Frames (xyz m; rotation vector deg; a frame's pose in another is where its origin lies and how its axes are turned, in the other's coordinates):
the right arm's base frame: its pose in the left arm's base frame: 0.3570 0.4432 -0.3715 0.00 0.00 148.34
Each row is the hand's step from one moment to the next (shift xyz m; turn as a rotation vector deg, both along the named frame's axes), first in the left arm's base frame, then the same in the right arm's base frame.
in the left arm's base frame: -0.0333 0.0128 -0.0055 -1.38 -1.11 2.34
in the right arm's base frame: 0.0351 0.0066 -0.0055 0.59 1.67 2.34
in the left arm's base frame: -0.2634 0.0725 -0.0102 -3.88 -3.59 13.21
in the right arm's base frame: 0.2623 0.0765 -0.0102 1.42 5.09 13.21
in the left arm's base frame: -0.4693 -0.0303 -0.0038 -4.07 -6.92 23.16
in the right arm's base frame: 0.3836 0.2721 -0.0038 -0.17 8.03 23.16
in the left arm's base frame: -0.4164 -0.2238 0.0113 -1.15 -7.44 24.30
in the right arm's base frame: 0.2370 0.4091 0.0113 -2.93 6.94 24.30
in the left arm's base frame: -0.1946 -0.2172 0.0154 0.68 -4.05 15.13
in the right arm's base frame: 0.0516 0.2870 0.0154 -2.70 3.09 15.13
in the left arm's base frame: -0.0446 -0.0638 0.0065 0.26 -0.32 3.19
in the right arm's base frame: 0.0045 0.0777 0.0065 -0.39 0.14 3.19
